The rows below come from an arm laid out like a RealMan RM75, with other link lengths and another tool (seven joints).
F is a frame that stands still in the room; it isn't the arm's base.
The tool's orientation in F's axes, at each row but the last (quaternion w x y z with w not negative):
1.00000, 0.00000, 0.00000, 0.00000
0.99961, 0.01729, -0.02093, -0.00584
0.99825, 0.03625, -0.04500, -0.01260
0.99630, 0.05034, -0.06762, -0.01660
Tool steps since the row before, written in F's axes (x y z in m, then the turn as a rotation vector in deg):
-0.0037, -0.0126, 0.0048, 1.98, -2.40, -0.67
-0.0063, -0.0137, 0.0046, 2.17, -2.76, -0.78
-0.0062, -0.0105, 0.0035, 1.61, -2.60, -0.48
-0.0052, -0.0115, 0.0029, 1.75, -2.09, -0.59
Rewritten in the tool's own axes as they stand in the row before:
-0.0037, -0.0126, 0.0048, 1.98, -2.40, -0.67
-0.0059, -0.0136, 0.0053, 2.17, -2.76, -0.78
-0.0056, -0.0103, 0.0048, 1.63, -2.59, -0.44
-0.0043, -0.0113, 0.0047, 1.74, -2.09, -0.62

